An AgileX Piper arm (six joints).
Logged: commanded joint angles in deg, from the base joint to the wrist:
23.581 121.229 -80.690 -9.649 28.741 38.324
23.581 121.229 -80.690 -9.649 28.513 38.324
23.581 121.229 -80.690 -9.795 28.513 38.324
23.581 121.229 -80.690 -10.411 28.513 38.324
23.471 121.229 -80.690 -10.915 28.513 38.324
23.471 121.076 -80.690 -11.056 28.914 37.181
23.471 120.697 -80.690 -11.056 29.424 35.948
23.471 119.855 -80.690 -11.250 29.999 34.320
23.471 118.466 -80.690 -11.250 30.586 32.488
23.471 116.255 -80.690 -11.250 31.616 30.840
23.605 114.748 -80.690 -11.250 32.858 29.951
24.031 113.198 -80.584 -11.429 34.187 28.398
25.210 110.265 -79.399 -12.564 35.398 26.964
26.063 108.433 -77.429 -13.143 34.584 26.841
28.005 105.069 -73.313 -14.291 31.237 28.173
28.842 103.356 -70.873 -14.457 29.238 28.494
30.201 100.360 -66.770 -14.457 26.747 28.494
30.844 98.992 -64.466 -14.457 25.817 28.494
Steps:
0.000 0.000 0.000 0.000 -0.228 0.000
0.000 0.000 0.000 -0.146 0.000 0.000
0.000 0.000 0.000 -0.616 0.000 0.000
-0.110 0.000 0.000 -0.504 0.000 0.000
0.000 -0.153 0.000 -0.141 0.401 -1.143
0.000 -0.379 0.000 0.000 0.510 -1.233
0.000 -0.842 0.000 -0.194 0.575 -1.628
0.000 -1.389 0.000 0.000 0.587 -1.832
0.000 -2.211 0.000 0.000 1.030 -1.648
0.134 -1.507 0.000 0.000 1.242 -0.889
0.426 -1.550 0.106 -0.179 1.329 -1.553
1.179 -2.933 1.185 -1.135 1.211 -1.434
0.853 -1.832 1.970 -0.579 -0.814 -0.123
1.942 -3.364 4.116 -1.148 -3.347 1.332
0.837 -1.713 2.440 -0.166 -1.999 0.321
1.359 -2.996 4.103 0.000 -2.491 0.000
0.643 -1.368 2.304 0.000 -0.930 0.000

